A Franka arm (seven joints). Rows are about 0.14 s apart.
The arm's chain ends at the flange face. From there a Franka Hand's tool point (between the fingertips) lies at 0.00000 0.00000 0.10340 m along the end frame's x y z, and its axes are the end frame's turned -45 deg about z.
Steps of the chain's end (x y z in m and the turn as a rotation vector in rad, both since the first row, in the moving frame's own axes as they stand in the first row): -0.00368, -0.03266, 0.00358, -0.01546, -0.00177, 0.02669; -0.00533, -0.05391, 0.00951, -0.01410, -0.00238, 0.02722; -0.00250, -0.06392, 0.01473, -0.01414, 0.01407, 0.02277; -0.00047, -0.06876, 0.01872, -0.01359, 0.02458, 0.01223
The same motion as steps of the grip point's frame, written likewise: 0.01922, -0.02471, 0.00357, -0.00968, -0.01218, 0.02669; 0.03313, -0.04105, 0.00950, -0.00829, -0.01165, 0.02722; 0.04340, -0.04490, 0.01471, -0.01995, -0.00005, 0.02277; 0.04907, -0.04616, 0.01868, -0.02699, 0.00777, 0.01223
